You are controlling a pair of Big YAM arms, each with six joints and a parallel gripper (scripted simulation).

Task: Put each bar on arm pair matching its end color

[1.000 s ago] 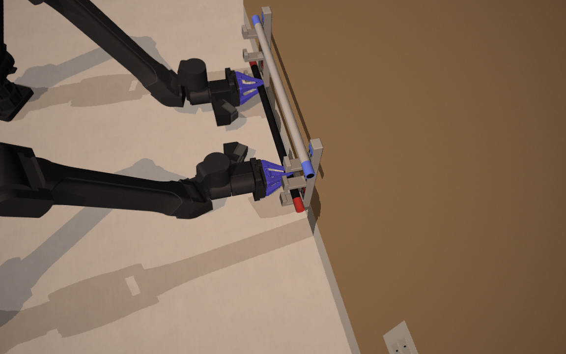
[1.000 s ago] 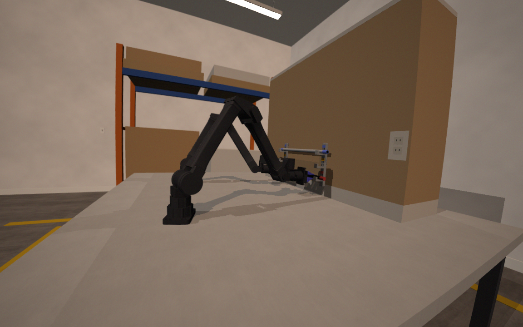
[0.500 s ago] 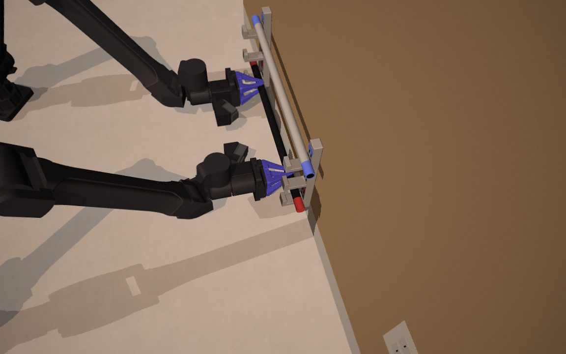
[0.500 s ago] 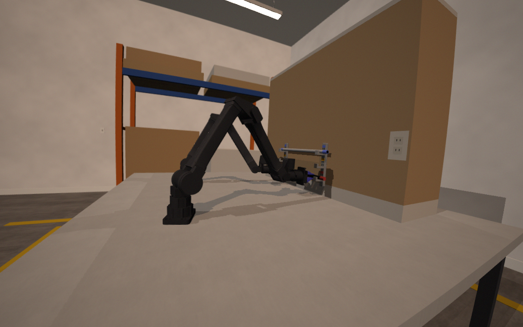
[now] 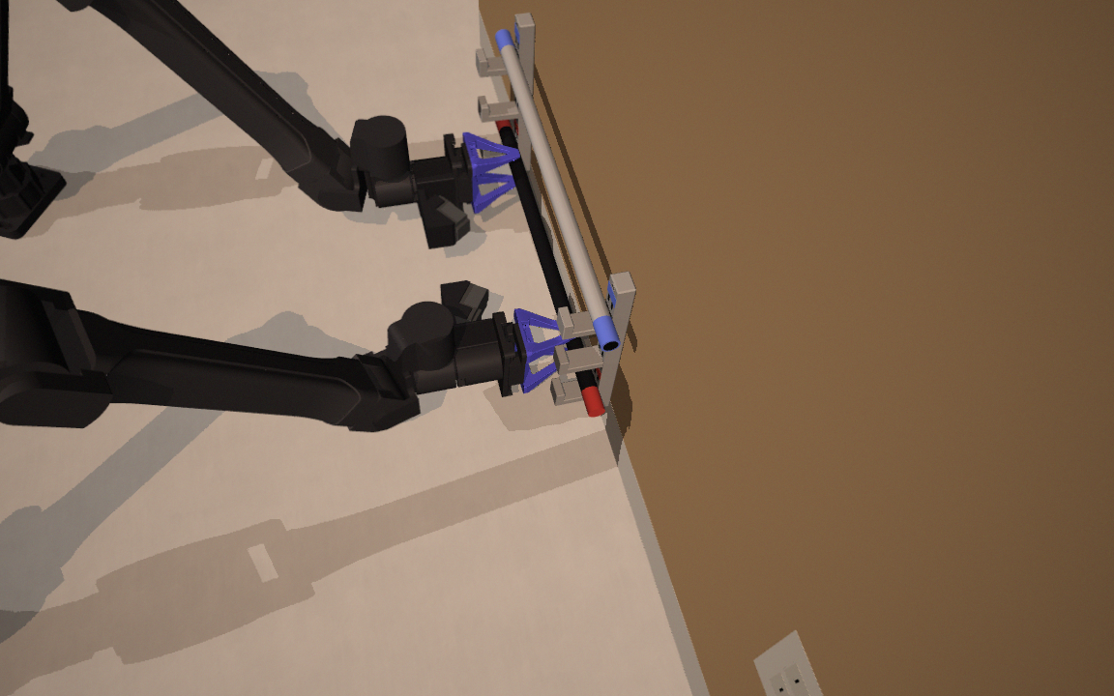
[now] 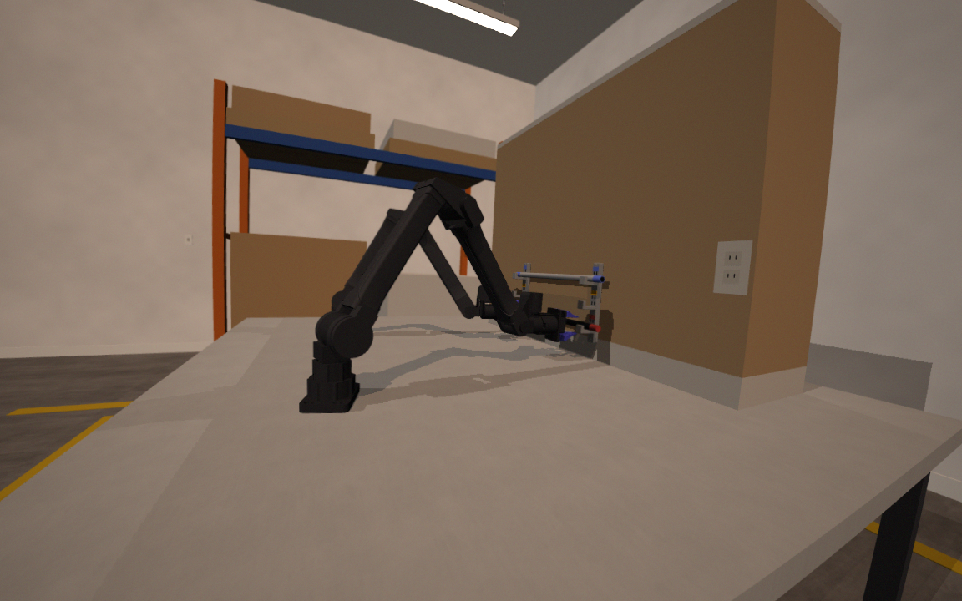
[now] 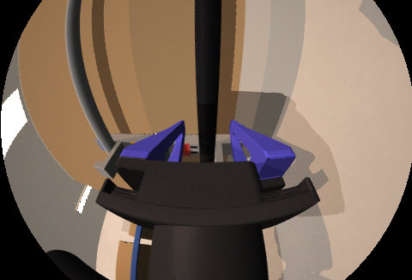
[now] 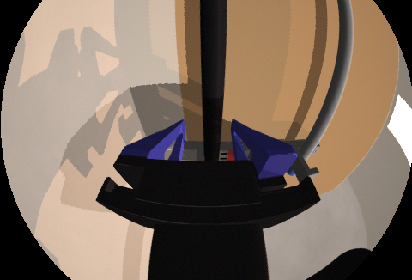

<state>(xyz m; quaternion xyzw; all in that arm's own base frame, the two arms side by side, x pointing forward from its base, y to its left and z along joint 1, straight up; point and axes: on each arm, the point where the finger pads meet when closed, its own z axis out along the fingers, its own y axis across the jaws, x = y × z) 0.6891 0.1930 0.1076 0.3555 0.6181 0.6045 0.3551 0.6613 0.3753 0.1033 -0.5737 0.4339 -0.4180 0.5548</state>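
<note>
Now: the grey skirting strip 110 mm to the left of my right hand, 70 mm below it and 30 mm ahead of it. Also, from my right hand: brown wall panel 350 mm above, 180 mm ahead, 120 mm to the left; then metal bar 150 mm to the left.
My left hand is 2 cm short of the metal bar and 15 cm to the left of it. Also, from my left hand: grey skirting strip: 5 cm ahead, 19 cm to the right, 7 cm below; then brown wall panel: 20 cm ahead, 18 cm to the right, 34 cm above.
</note>
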